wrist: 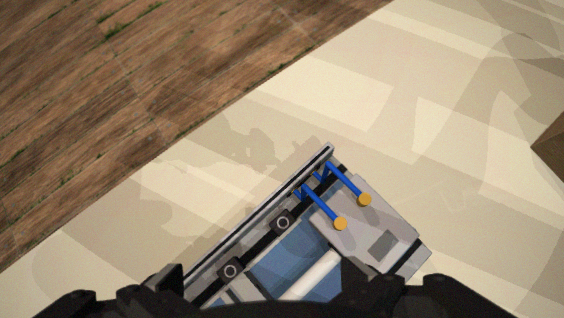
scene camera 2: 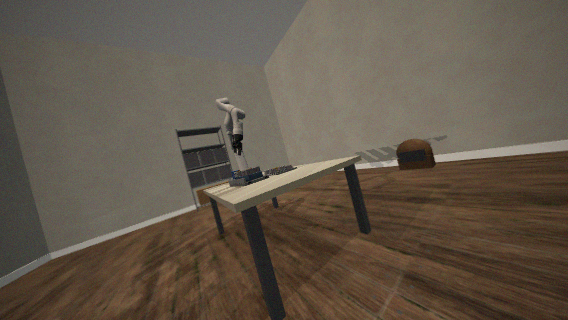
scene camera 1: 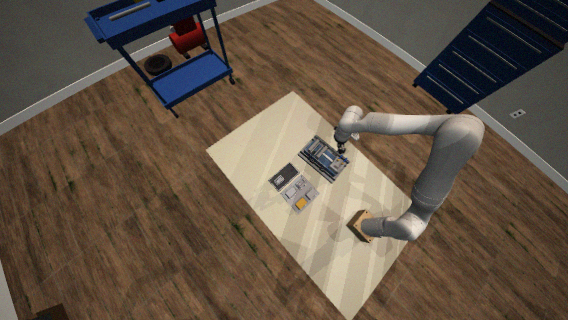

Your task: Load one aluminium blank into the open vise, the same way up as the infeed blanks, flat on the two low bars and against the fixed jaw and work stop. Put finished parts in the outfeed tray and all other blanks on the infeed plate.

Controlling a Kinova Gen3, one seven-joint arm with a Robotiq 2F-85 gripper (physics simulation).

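Places are measured from the arm's base along level axes (x down, y ahead, z right), in centimetres.
Pixels of known places: gripper, fingertip midpoint: (wrist: 263,279) (scene camera 2: 237,154) (scene camera 1: 337,143); arm's base at its link origin: (scene camera 2: 244,169) (scene camera 1: 368,226).
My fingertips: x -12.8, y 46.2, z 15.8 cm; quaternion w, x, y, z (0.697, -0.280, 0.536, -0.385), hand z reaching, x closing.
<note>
Ahead of a thing's pixels: the offset from my fingertips to its top centre. "*": to the spot under its first point. Level surfaces: height alone.
The vise {dx +12.6, dy +0.4, dz -2.6 cm} (scene camera 1: 322,157) (scene camera 2: 246,175) stands on the pale table {dx +22.5 cm} (scene camera 1: 254,131) (scene camera 2: 286,181) near its far edge. In the wrist view its end {* dx +12.9, dy -8.8, dz -2.4 cm} (wrist: 366,233) shows two blue levers with yellow knobs {* dx +11.5, dy -7.1, dz -0.1 cm} (wrist: 340,223). My gripper (scene camera 1: 341,150) (scene camera 2: 237,150) (wrist: 263,279) is open and empty, and hangs a little above the lever end of the vise. The grey infeed plate {dx +21.7, dy -6.8, dz -30.7 cm} (scene camera 1: 289,200) holds several grey blanks {dx +18.1, dy -2.6, dz -35.3 cm} (scene camera 1: 291,192) and an orange piece {dx +18.1, dy -11.6, dz -35.0 cm} (scene camera 1: 300,203). The dark outfeed tray (scene camera 1: 292,169) beside it holds a grey part {dx +18.4, dy +8.0, dz -35.7 cm} (scene camera 1: 279,180). What lies between the vise jaws is too small to tell.
A wooden block (scene camera 1: 358,223) carries the arm's base on the table's near right. A blue cart (scene camera 1: 158,23) and a blue drawer cabinet (scene camera 1: 492,47) stand on the floor. A grey shelf unit (scene camera 2: 198,131) stands behind the table, and a brown domed object (scene camera 2: 415,153) sits by the wall.
</note>
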